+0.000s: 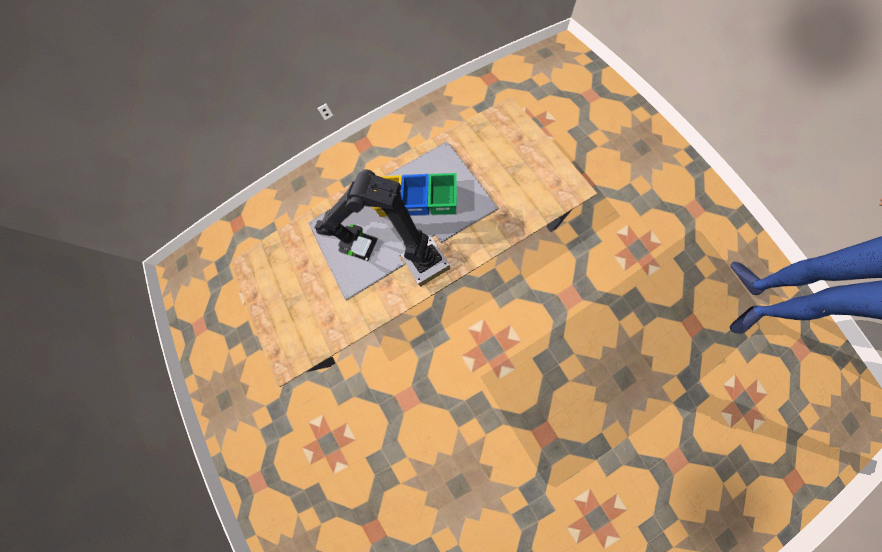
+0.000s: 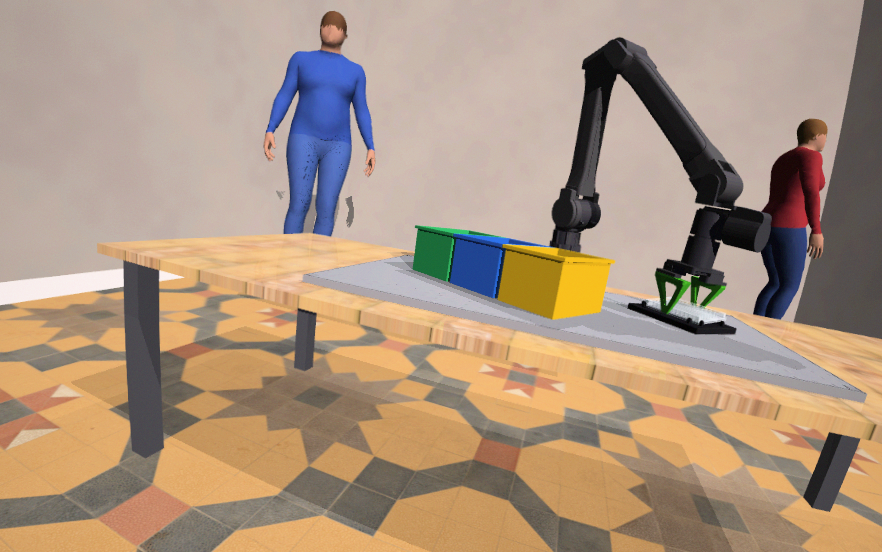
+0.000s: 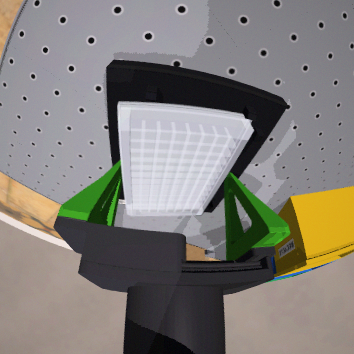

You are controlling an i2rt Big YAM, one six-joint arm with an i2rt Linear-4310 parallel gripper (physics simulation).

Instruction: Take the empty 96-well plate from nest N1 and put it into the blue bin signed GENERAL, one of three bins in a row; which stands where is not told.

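Where they show: gripper, fingertip midpoint: [image 1: 357,244] [image 2: 679,313] [image 3: 176,170]; arm's base at its link origin: [image 1: 426,259].
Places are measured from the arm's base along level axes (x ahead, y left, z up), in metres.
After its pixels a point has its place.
Observation:
The pale translucent 96-well plate [image 1: 362,245] @[x 0.244, y 0.214, z -0.027 m] [image 2: 708,315] @[x 0.325, y 0.264, z -0.024 m] [image 3: 175,150] @[x 0.296, y 0.264, z -0.023 m] sits in a black nest [image 2: 705,329] @[x 0.361, y 0.250, z -0.044 m] [image 3: 135,82] @[x 0.307, y 0.309, z -0.042 m] on the grey perforated board. My gripper [image 1: 351,240] @[x 0.268, y 0.233, z -0.040 m] [image 2: 684,308] @[x 0.268, y 0.233, z -0.040 m] [image 3: 176,170] @[x 0.268, y 0.233, z -0.040 m] is open and points down, with a green finger beside each long side of the plate, toward one end. The fingertips are low, near plate height; contact is not clear. The blue bin [image 1: 415,190] @[x 0.349, y -0.152, z -0.047 m] [image 2: 478,266] @[x 0.370, y -0.167, z -0.005 m] stands in the middle of the row; its sign is too small to read. Part of the nest is hidden by the plate.
The yellow bin [image 1: 392,179] @[x 0.421, y -0.080, z 0.032 m] [image 2: 552,286] @[x 0.463, y -0.031, z -0.002 m] [image 3: 325,225] @[x 0.375, y 0.044, z 0.001 m] stands on the nest's side of the blue bin, the green bin [image 1: 443,190] @[x 0.265, y -0.264, z -0.047 m] [image 2: 432,253] @[x 0.291, y -0.281, z -0.005 m] on its far side. The bins stand on the grey board [image 1: 351,279] @[x 0.141, y 0.347, z -0.053 m] [image 2: 364,286] @[x 0.501, y -0.332, z -0.053 m] [image 3: 50,120] @[x 0.226, y 0.345, z -0.053 m]. Two people stand away from the wooden table [image 1: 520,156].

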